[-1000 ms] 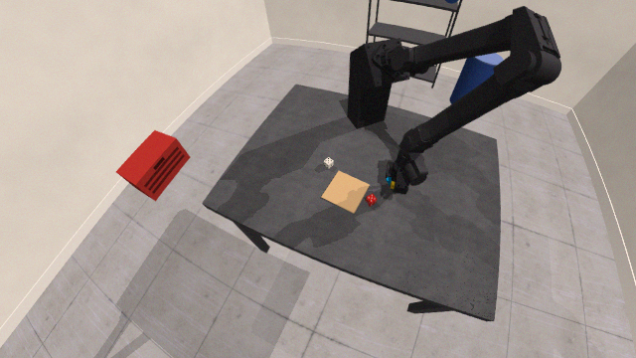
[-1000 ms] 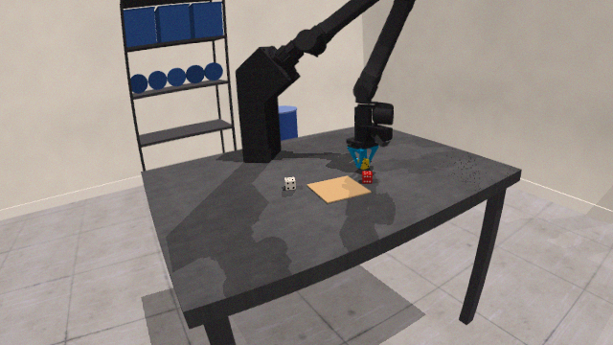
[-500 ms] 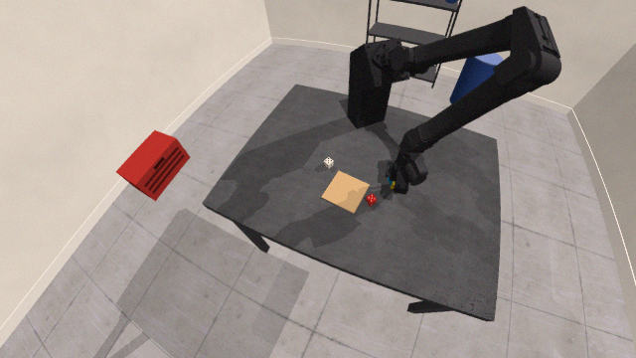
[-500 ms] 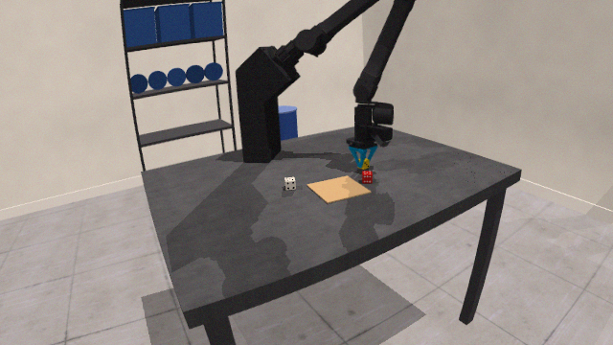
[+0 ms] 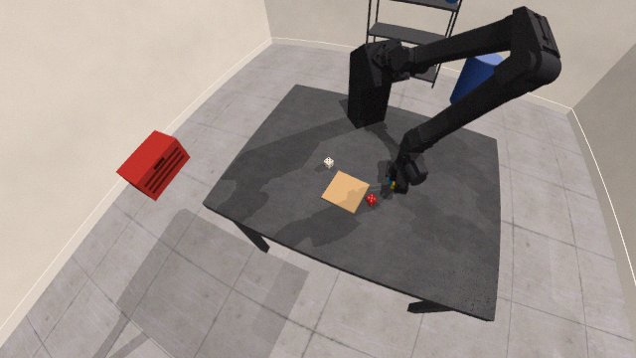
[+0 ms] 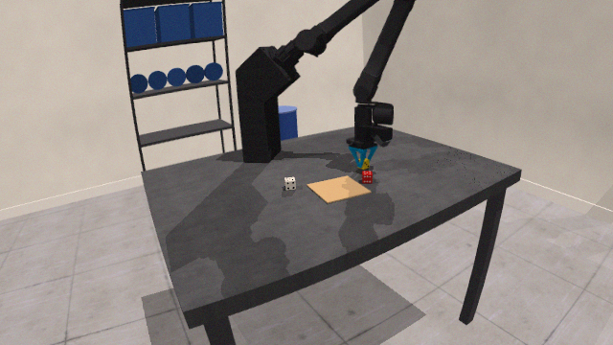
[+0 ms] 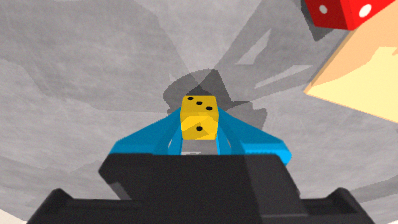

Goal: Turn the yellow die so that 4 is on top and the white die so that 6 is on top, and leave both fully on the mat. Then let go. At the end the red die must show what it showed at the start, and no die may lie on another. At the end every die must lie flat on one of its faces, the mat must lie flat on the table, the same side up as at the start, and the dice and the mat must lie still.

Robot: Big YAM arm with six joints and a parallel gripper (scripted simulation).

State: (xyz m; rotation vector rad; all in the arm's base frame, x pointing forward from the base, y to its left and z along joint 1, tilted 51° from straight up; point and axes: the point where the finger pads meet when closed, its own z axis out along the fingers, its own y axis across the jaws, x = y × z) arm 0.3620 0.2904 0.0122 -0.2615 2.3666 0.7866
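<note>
My hand is 12 cm short of the red die and 4 cm to the left of it. The rest, counted from my hand: tan mat: 14 cm to the right, 14 cm ahead, 1 cm below; white die: 27 cm to the right, 8 cm ahead; yellow die: right at my hand.
</note>
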